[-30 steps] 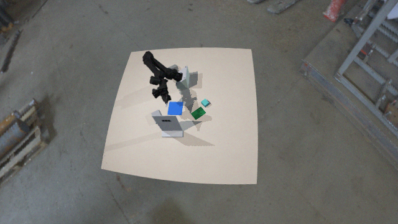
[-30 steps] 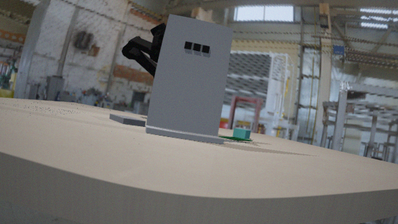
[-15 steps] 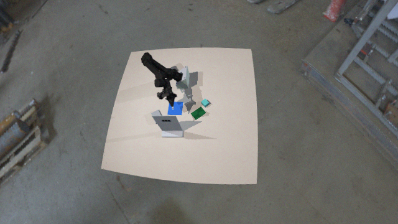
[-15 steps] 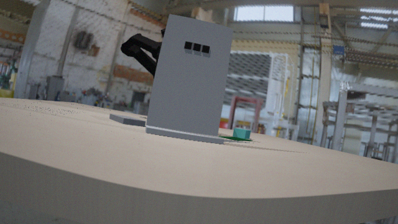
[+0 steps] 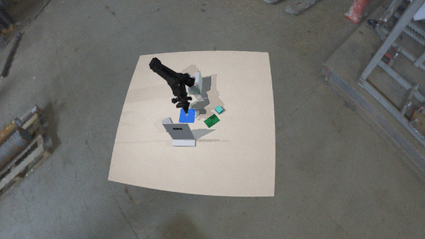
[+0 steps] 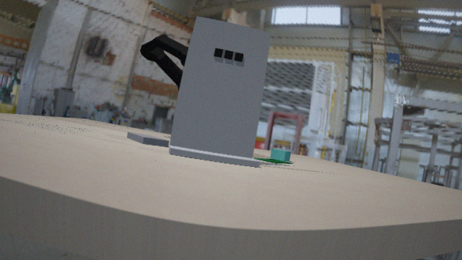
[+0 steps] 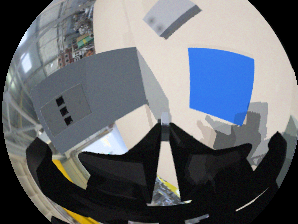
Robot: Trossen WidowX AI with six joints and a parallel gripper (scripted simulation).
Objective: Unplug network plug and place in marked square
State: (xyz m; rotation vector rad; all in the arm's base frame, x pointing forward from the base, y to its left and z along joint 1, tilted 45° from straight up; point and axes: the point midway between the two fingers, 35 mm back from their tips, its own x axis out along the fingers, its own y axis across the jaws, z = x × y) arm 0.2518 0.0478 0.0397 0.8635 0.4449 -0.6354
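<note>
The blue marked square is 3 cm behind my gripper tip, 2 cm to the right of it and 11 cm below it. The rest, counted from my gripper tip: grey upright panel 17 cm ahead, 1 cm to the right, 2 cm above; network plug 1 cm ahead; grey plate 6 cm ahead, 16 cm to the right, 10 cm below.
</note>
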